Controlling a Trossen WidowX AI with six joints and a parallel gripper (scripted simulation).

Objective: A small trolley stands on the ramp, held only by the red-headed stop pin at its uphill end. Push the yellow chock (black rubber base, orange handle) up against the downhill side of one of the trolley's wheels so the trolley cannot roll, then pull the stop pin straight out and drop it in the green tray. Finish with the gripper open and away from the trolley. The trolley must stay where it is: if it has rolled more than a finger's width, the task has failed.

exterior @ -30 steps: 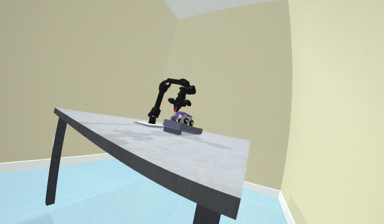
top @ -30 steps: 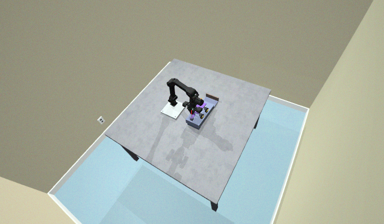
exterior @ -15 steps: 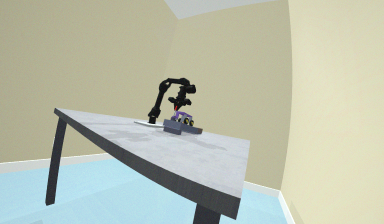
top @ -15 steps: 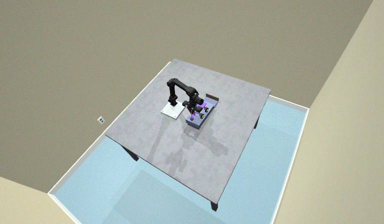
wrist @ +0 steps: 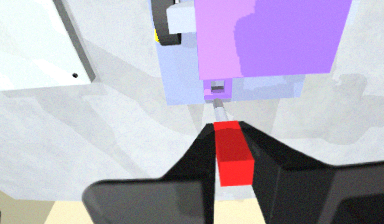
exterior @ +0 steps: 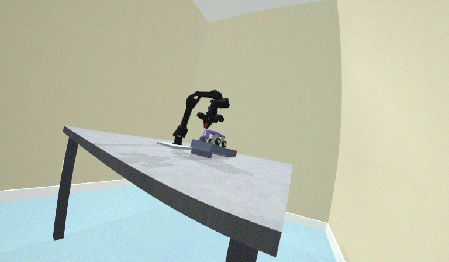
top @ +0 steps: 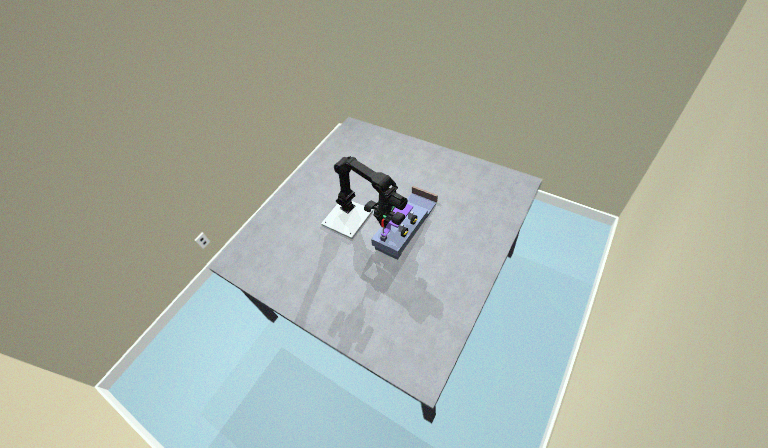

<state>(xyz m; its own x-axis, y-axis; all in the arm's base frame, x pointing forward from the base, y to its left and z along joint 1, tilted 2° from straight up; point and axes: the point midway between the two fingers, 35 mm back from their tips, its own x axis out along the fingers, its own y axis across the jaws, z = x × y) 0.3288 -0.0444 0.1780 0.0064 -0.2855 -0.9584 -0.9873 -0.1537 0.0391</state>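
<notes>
My gripper tip is 180 mm above the green tray, 170 mm to the right of it and 140 mm past it. The rest, counted from my gripper tip: stop pin: right at my gripper tip; then purple trolley: 100 mm to the left, 60 mm below, 10 mm ahead; then pale blue ramp: 120 mm below, 100 mm to the left, 10 mm ahead.
</notes>
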